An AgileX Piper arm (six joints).
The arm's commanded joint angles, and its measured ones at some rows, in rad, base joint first. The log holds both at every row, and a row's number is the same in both.
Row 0, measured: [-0.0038 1.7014 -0.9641 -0.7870 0.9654 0.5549]
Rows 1 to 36, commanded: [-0.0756 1.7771 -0.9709 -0.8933 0.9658 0.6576]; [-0.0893 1.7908 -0.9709 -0.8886 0.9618 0.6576]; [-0.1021 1.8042 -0.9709 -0.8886 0.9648 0.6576]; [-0.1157 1.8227 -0.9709 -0.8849 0.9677 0.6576]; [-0.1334 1.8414 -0.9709 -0.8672 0.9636 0.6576]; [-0.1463 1.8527 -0.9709 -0.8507 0.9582 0.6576]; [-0.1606 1.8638 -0.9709 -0.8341 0.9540 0.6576]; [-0.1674 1.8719 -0.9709 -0.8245 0.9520 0.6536]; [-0.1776 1.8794 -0.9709 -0.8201 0.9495 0.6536]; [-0.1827 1.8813 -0.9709 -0.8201 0.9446 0.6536]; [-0.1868 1.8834 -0.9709 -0.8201 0.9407 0.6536]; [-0.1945 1.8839 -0.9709 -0.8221 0.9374 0.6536]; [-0.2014 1.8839 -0.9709 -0.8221 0.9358 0.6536]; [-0.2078 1.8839 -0.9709 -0.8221 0.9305 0.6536]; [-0.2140 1.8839 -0.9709 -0.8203 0.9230 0.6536]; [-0.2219 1.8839 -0.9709 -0.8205 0.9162 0.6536]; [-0.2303 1.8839 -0.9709 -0.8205 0.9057 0.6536]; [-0.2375 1.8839 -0.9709 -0.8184 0.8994 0.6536]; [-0.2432 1.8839 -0.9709 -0.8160 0.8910 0.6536]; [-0.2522 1.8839 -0.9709 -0.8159 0.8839 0.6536]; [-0.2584 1.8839 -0.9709 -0.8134 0.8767 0.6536]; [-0.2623 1.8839 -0.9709 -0.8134 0.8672 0.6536]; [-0.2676 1.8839 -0.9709 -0.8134 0.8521 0.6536]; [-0.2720 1.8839 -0.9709 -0.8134 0.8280 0.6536]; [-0.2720 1.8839 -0.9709 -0.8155 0.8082 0.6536]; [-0.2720 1.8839 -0.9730 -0.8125 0.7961 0.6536]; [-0.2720 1.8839 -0.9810 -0.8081 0.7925 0.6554]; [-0.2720 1.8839 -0.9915 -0.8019 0.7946 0.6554]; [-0.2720 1.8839 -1.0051 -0.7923 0.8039 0.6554]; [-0.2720 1.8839 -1.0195 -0.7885 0.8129 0.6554]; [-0.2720 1.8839 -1.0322 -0.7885 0.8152 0.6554]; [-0.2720 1.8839 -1.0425 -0.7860 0.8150 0.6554]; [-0.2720 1.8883 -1.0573 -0.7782 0.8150 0.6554]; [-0.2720 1.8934 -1.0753 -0.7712 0.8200 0.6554]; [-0.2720 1.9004 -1.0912 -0.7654 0.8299 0.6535]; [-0.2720 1.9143 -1.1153 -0.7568 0.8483 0.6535]
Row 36, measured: [-0.2684 1.8861 -1.0495 -0.7819 0.8123 0.6516]
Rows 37 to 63, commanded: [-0.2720 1.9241 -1.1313 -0.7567 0.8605 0.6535]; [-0.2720 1.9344 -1.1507 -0.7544 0.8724 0.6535]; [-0.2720 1.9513 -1.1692 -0.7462 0.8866 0.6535]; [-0.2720 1.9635 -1.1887 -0.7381 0.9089 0.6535]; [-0.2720 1.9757 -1.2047 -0.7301 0.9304 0.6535]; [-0.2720 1.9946 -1.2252 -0.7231 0.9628 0.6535]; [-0.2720 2.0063 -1.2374 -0.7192 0.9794 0.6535]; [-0.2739 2.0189 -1.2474 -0.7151 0.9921 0.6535]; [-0.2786 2.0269 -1.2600 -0.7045 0.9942 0.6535]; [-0.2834 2.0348 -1.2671 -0.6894 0.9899 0.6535]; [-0.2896 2.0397 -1.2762 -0.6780 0.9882 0.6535]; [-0.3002 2.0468 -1.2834 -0.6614 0.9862 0.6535]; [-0.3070 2.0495 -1.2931 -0.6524 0.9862 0.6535]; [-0.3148 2.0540 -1.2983 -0.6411 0.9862 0.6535]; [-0.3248 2.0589 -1.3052 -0.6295 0.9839 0.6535]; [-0.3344 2.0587 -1.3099 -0.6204 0.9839 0.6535]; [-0.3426 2.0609 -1.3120 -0.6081 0.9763 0.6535]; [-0.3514 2.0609 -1.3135 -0.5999 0.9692 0.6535]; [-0.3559 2.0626 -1.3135 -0.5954 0.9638 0.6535]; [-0.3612 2.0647 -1.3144 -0.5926 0.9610 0.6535]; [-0.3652 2.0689 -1.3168 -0.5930 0.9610 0.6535]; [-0.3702 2.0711 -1.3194 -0.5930 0.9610 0.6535]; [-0.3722 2.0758 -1.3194 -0.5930 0.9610 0.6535]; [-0.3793 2.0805 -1.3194 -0.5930 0.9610 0.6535]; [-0.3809 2.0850 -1.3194 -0.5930 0.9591 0.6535]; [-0.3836 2.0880 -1.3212 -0.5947 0.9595 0.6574]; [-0.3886 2.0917 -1.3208 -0.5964 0.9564 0.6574]
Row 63, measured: [-0.3722 2.0761 -1.3148 -0.5952 0.9632 0.6516]
